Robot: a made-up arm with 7 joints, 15 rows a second.
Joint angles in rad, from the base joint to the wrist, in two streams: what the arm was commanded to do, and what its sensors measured. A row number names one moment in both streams.
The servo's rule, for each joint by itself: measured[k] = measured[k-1] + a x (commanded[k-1-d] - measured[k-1]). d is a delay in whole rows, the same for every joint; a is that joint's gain. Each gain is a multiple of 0.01, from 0.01 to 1. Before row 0 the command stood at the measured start. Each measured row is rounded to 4 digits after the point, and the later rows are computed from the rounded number. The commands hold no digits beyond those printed.
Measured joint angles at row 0:
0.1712 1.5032 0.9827 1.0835 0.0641 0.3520 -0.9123
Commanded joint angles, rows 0 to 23:
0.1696 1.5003 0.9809 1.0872 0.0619 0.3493 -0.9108
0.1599 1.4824 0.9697 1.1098 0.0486 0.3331 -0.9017
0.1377 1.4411 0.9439 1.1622 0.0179 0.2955 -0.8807
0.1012 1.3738 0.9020 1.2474 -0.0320 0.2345 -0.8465
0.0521 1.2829 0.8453 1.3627 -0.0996 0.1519 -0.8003
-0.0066 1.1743 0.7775 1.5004 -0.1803 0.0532 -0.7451
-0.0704 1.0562 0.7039 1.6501 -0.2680 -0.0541 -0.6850
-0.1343 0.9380 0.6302 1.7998 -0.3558 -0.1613 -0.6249
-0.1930 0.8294 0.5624 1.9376 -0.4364 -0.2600 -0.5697
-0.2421 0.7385 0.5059 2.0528 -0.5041 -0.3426 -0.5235
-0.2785 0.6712 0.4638 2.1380 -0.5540 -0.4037 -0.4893
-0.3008 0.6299 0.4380 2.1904 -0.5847 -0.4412 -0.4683
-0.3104 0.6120 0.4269 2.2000 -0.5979 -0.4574 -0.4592
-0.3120 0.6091 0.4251 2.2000 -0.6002 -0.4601 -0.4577
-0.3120 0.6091 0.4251 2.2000 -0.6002 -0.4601 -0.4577
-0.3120 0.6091 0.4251 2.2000 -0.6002 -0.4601 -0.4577
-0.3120 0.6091 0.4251 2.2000 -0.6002 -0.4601 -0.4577
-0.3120 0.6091 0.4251 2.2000 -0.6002 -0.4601 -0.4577
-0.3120 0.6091 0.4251 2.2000 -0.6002 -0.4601 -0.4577
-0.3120 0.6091 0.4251 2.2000 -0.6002 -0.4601 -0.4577
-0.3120 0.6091 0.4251 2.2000 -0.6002 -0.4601 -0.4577
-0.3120 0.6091 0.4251 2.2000 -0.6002 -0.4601 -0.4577
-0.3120 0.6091 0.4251 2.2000 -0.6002 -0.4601 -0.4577
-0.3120 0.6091 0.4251 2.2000 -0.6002 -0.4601 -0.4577
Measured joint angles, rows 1 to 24:
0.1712 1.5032 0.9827 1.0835 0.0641 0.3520 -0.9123
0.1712 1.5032 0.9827 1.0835 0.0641 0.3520 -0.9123
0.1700 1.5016 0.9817 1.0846 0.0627 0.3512 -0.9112
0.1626 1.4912 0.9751 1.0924 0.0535 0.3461 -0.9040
0.1444 1.4641 0.9579 1.1140 0.0304 0.3319 -0.8863
0.1129 1.4153 0.9272 1.1554 -0.0102 0.3046 -0.8561
0.0685 1.3438 0.8822 1.2197 -0.0683 0.2618 -0.8137
0.0137 1.2523 0.8246 1.3067 -0.1411 0.2034 -0.7616
-0.0477 1.1464 0.7582 1.4132 -0.2236 0.1313 -0.7034
-0.1109 1.0339 0.6878 1.5330 -0.3095 0.0494 -0.6437
-0.1708 0.9235 0.6188 1.6584 -0.3920 -0.0372 -0.5875
-0.2228 0.8236 0.5567 1.7807 -0.4649 -0.1227 -0.5389
-0.2635 0.7413 0.5056 1.8915 -0.5228 -0.2014 -0.5012
-0.2907 0.6811 0.4684 1.9842 -0.5630 -0.2685 -0.4762
-0.3051 0.6438 0.4456 2.0511 -0.5857 -0.3214 -0.4633
-0.3101 0.6251 0.4343 2.0973 -0.5951 -0.3602 -0.4590
-0.3115 0.6165 0.4292 2.1291 -0.5984 -0.3882 -0.4580
-0.3119 0.6125 0.4269 2.1511 -0.5996 -0.4083 -0.4578
-0.3120 0.6107 0.4259 2.1663 -0.6000 -0.4228 -0.4577
-0.3120 0.6098 0.4255 2.1767 -0.6001 -0.4332 -0.4577
-0.3120 0.6094 0.4253 2.1839 -0.6002 -0.4407 -0.4577
-0.3120 0.6092 0.4252 2.1889 -0.6002 -0.4461 -0.4577
-0.3120 0.6091 0.4251 2.1923 -0.6002 -0.4500 -0.4577
-0.3120 0.6091 0.4251 2.1947 -0.6002 -0.4528 -0.4577
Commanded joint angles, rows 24 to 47:
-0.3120 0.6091 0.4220 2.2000 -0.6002 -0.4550 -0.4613
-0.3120 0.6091 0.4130 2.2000 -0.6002 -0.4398 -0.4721
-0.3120 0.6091 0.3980 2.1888 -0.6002 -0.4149 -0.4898
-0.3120 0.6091 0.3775 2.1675 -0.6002 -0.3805 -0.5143
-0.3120 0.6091 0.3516 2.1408 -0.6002 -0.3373 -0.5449
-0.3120 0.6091 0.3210 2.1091 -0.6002 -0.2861 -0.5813
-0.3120 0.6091 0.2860 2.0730 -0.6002 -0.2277 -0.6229
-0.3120 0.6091 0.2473 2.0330 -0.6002 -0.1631 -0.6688
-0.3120 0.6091 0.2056 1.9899 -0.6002 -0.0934 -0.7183
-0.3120 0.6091 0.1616 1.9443 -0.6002 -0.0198 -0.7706
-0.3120 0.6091 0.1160 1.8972 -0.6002 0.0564 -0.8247
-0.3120 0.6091 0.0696 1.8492 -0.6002 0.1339 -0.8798
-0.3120 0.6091 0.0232 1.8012 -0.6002 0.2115 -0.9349
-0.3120 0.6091 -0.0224 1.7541 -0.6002 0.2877 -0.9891
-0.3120 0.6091 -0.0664 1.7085 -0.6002 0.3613 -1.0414
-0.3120 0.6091 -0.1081 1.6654 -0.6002 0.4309 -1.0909
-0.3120 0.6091 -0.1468 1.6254 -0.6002 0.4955 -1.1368
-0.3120 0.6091 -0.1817 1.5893 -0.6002 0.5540 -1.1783
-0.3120 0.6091 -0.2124 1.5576 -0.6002 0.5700 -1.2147
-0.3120 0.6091 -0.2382 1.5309 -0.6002 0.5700 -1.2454
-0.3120 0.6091 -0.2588 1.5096 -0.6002 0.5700 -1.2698
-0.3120 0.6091 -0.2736 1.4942 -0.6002 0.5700 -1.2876
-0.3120 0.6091 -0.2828 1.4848 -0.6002 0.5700 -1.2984
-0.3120 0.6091 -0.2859 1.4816 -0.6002 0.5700 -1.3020
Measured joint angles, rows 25 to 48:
-0.3120 0.6091 0.4251 2.1963 -0.6002 -0.4548 -0.4577
-0.3120 0.6091 0.4251 2.1974 -0.6002 -0.4563 -0.4577
-0.3120 0.6091 0.4234 2.1982 -0.6002 -0.4559 -0.4604
-0.3120 0.6091 0.4177 2.1988 -0.6002 -0.4514 -0.4693
-0.3120 0.6091 0.4069 2.1957 -0.6002 -0.4412 -0.4849
-0.3120 0.6091 0.3907 2.1870 -0.6002 -0.4242 -0.5072
-0.3120 0.6091 0.3692 2.1727 -0.6002 -0.3999 -0.5359
-0.3120 0.6091 0.3427 2.1530 -0.6002 -0.3680 -0.5704
-0.3120 0.6091 0.3115 2.1282 -0.6002 -0.3287 -0.6103
-0.3120 0.6091 0.2762 2.0987 -0.6002 -0.2823 -0.6548
-0.3120 0.6091 0.2374 2.0650 -0.6002 -0.2294 -0.7031
-0.3120 0.6091 0.1957 2.0276 -0.6002 -0.1707 -0.7544
-0.3120 0.6091 0.1519 1.9872 -0.6002 -0.1071 -0.8078
-0.3120 0.6091 0.1066 1.9444 -0.6002 -0.0396 -0.8625
-0.3120 0.6091 0.0607 1.9000 -0.6002 0.0307 -0.9175
-0.3120 0.6091 0.0150 1.8548 -0.6002 0.1027 -0.9719
-0.3120 0.6091 -0.0298 1.8094 -0.6002 0.1751 -1.0247
-0.3120 0.6091 -0.0729 1.7648 -0.6002 0.2467 -1.0750
-0.3120 0.6091 -0.1135 1.7216 -0.6002 0.3164 -1.1220
-0.3120 0.6091 -0.1510 1.6806 -0.6002 0.3829 -1.1648
-0.3120 0.6091 -0.1848 1.6425 -0.6002 0.4353 -1.2027
-0.3120 0.6091 -0.2142 1.6079 -0.6002 0.4730 -1.2352
-0.3120 0.6091 -0.2387 1.5774 -0.6002 0.5002 -1.2615
-0.3120 0.6091 -0.2579 1.5516 -0.6002 0.5197 -1.2813

